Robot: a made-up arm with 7 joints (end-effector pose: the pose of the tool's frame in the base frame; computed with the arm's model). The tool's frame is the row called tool. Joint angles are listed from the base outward.
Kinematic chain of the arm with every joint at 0, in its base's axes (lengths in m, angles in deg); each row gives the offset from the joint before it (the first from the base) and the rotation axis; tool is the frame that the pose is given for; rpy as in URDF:
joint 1: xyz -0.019 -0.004 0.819 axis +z
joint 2: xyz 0.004 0 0.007 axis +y
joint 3: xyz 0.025 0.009 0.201 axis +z
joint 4: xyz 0.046 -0.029 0 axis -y
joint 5: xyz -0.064 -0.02 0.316 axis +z
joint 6: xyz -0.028 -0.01 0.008 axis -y
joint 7: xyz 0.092 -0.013 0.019 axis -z
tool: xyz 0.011 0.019 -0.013 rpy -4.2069 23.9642 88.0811
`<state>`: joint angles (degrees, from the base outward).
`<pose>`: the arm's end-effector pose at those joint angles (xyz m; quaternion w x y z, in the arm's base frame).
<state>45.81 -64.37 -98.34 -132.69 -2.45 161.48 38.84</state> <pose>0.1877 -0.3945 0.7857 0.9305 0.1946 -0.2921 -0.1045</pose>
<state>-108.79 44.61 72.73 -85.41 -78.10 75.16 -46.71</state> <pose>0.2695 -0.4762 0.9046 0.5304 -0.0047 0.4131 0.7403</pose>
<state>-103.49 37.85 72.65 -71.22 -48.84 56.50 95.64</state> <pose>0.2488 -0.5219 0.9989 0.7985 0.0205 0.4566 -0.3918</pose>
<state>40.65 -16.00 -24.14 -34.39 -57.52 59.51 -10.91</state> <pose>0.1121 -0.0826 1.4352 0.7454 -0.5029 0.1059 0.4246</pose>
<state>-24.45 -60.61 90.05 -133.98 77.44 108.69 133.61</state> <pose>0.2559 0.2865 0.9236 0.9470 0.0626 0.2624 -0.1744</pose>
